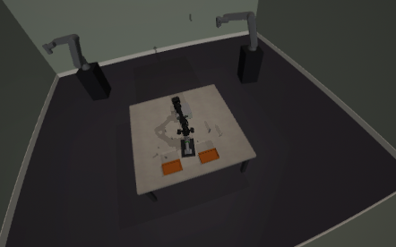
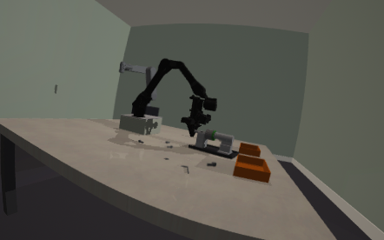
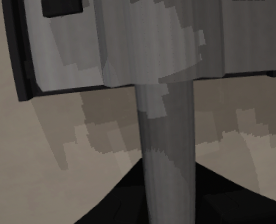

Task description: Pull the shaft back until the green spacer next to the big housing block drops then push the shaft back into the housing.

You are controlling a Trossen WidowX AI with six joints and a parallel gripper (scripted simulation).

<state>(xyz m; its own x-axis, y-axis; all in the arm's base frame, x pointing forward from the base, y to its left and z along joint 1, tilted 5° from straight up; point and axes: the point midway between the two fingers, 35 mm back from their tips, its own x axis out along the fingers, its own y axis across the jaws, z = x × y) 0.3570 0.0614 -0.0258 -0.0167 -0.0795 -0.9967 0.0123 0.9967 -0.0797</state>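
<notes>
My gripper tip is 7 cm short of the grey shaft and 3 cm below it. The rest, counted from my gripper tip: green spacer 13 cm ahead, 3 cm above.
</notes>
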